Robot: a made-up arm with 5 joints.
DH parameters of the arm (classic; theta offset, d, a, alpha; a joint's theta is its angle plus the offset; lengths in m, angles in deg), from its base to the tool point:
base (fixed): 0 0 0.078 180
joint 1: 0 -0.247 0.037 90
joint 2: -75.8 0 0.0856 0
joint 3: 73.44 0 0.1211 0
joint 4: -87.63 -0.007 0 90
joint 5: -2.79 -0.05 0 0
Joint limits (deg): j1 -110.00..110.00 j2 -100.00..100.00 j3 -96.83..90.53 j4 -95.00..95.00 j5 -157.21..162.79
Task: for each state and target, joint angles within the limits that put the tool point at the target. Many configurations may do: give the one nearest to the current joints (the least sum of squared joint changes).
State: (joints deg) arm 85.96 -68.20 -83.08 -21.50 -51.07
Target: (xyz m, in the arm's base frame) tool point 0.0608 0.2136 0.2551
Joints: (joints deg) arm 87.27 -88.38 -89.41 -19.58 -51.07
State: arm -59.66 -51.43 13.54 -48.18 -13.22
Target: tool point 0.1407 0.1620 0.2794
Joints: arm -71.15 -27.36 58.14 -38.46 -13.22
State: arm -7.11 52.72 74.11 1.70 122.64
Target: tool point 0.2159 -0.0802 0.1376
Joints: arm 27.67 37.97 37.43 -8.28 122.64
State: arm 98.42 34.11 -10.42 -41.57 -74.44
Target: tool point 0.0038 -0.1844 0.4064
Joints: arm 109.90 3.36 -16.08 -55.11 -74.44
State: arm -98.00 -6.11 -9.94 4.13 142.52
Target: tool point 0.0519 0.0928 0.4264
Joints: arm -109.87 -58.68 9.16 22.05 142.52
